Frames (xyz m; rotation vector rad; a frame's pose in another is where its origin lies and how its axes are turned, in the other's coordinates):
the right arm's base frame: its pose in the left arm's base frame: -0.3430 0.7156 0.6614 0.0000 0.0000 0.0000
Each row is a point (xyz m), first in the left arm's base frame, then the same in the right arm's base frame.
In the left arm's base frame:
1: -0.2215 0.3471 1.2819
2: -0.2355 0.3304 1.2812
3: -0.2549 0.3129 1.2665
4: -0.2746 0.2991 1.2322
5: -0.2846 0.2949 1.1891
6: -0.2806 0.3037 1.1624
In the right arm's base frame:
1: 0.1215 -0.3685 0.6205
2: 0.1075 -0.3852 0.6198
3: 0.0881 -0.4027 0.6051
4: 0.0684 -0.4165 0.5708
5: 0.0584 -0.4207 0.5277
6: 0.0624 -0.4119 0.5010

